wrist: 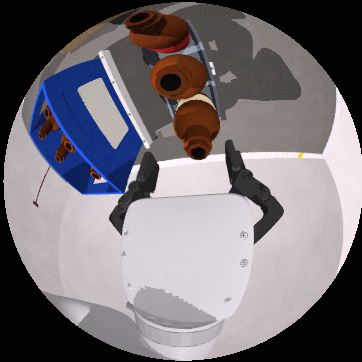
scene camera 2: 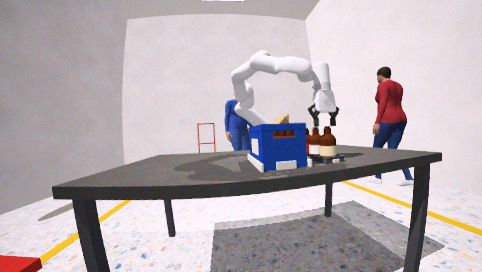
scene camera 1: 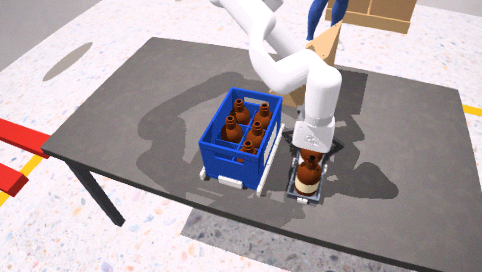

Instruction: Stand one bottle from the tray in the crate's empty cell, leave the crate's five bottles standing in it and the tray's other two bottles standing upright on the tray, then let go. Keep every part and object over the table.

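Places are measured from the arm's base along level axes (x ahead, y left, z up), in centimetres.
Pixels of known places: gripper, between the fingertips: [wrist: 188, 152] [scene camera 2: 325, 126] [scene camera 1: 308, 156].
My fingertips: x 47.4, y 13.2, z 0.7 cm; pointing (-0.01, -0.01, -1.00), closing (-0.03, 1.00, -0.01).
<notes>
Behind a point stands the place of what it marks.
The blue crate [scene camera 1: 227, 167] @[x 53.7, y -10.1, z -6.7 cm] [scene camera 2: 290, 152] @[x 53.6, y -7.3, z -9.0 cm] [wrist: 70, 95] @[x 33.1, y -0.6, z -1.6 cm] holds five upright brown bottles; its front-left cell in scene camera 1 is empty. The dark tray [scene camera 1: 290, 192] @[x 52.2, y 10.3, z -12.7 cm] [wrist: 199, 47] @[x 33.4, y 17.7, z -13.4 cm] stands to its right with three upright brown bottles in a row: a cream-label bottle [scene camera 1: 308, 175] @[x 50.4, y 14.5, z -4.0 cm] [scene camera 2: 328, 139] @[x 50.4, y 12.5, z -5.2 cm] [wrist: 196, 122] @[x 45.5, y 14.5, z -2.9 cm] in front, a white-label bottle [scene camera 2: 315, 137] @[x 41.6, y 11.5, z -4.3 cm] [wrist: 187, 75] @[x 38.8, y 14.8, z -0.2 cm] in the middle and a red-label bottle [wrist: 160, 32] at the back. My gripper [scene camera 2: 325, 121] @[x 47.4, y 13.2, z 0.8 cm] [wrist: 188, 152] @[x 47.4, y 13.2, z 0.8 cm] is open and empty, above the tray's bottles and apart from them. The hand hides the rear bottle in scene camera 1.
White strips [scene camera 1: 270, 160] @[x 42.4, y 0.5, z -12.4 cm] [wrist: 125, 100] @[x 41.1, y 0.7, z -12.7 cm] run along the crate's base. A light wooden piece [scene camera 1: 327, 47] @[x 2.4, y 9.6, z 10.3 cm] [scene camera 2: 282, 119] @[x 7.2, y 7.7, z 8.1 cm] stands behind the crate near the arm. The dark table [scene camera 1: 425, 150] @[x 17.0, y 54.3, z -15.2 cm] [scene camera 2: 150, 182] @[x 61.6, y -57.1, z -15.2 cm] carries everything. Two people [scene camera 2: 390, 107] [scene camera 2: 235, 122] stand beyond the table.
</notes>
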